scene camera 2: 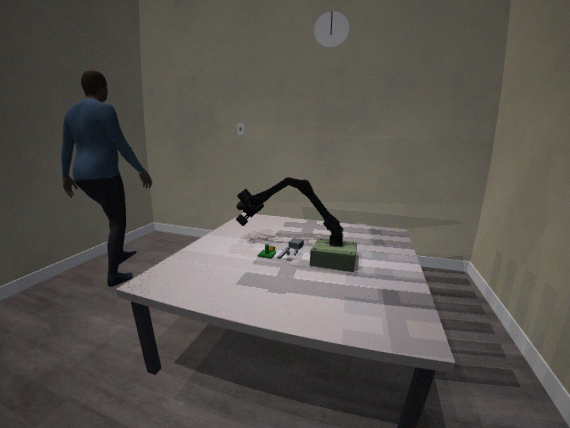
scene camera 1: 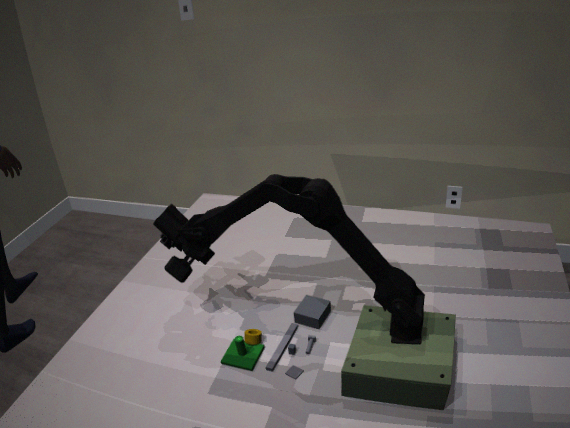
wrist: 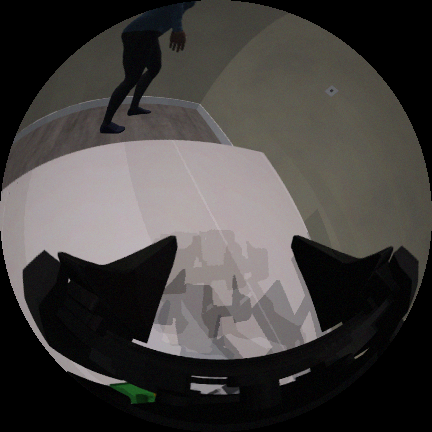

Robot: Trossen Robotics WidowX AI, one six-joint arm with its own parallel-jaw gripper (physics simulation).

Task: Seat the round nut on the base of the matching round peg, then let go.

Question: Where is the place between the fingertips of my gripper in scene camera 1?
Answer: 196,247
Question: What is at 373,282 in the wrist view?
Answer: My gripper.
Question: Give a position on a green base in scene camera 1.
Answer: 241,355
